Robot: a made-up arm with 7 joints. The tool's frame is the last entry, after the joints.
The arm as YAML. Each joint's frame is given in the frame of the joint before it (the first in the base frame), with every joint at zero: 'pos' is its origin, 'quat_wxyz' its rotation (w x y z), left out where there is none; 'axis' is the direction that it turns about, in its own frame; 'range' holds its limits. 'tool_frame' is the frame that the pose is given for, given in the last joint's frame.
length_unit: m
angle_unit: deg
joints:
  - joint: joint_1
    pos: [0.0, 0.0, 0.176]
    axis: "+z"
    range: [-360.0, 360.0]
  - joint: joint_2
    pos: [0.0, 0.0, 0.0]
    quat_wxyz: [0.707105, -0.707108, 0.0, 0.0]
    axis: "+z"
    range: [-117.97, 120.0]
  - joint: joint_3
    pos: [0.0, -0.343, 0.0]
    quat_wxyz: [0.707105, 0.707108, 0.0, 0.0]
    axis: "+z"
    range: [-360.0, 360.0]
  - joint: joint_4
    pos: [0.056, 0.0, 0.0]
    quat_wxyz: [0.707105, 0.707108, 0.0, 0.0]
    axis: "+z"
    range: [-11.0, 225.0]
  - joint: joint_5
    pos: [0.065, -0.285, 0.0]
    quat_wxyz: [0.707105, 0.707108, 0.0, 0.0]
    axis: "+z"
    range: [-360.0, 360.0]
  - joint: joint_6
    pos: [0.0, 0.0, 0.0]
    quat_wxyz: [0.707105, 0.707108, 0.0, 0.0]
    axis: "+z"
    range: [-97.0, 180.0]
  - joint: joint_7
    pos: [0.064, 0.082, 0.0]
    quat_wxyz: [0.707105, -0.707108, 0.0, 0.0]
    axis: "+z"
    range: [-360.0, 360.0]
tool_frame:
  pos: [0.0, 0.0, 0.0]
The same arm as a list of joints. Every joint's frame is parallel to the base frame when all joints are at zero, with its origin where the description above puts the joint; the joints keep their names.
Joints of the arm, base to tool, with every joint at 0 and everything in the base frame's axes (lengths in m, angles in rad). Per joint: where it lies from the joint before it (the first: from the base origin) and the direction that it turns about. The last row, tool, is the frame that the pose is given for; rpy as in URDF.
joint_1: axis 0 0 1 offset 0.0000 0.0000 0.1760
joint_2: axis 0 1 0 offset 0.0000 0.0000 0.0000
joint_3: axis 0 0 1 offset 0.0000 0.0000 0.3430
joint_4: axis 0 -1 0 offset 0.0560 0.0000 0.0000
joint_5: axis 0 0 -1 offset 0.0650 0.0000 -0.2850
joint_6: axis 0 1 0 offset 0.0000 0.0000 0.0000
joint_7: axis 0 0 -1 offset 0.0640 0.0000 -0.0820
tool: offset 0.0000 0.0000 0.0000 rpy -3.1416 0.0000 0.0000
Joint limits (rad, base to tool): -6.2832..6.2832 -2.0590..2.0944 -6.2832..6.2832 -0.1920..3.9270 -6.2832..6.2832 -1.6930..3.1416 -6.2832..6.2832

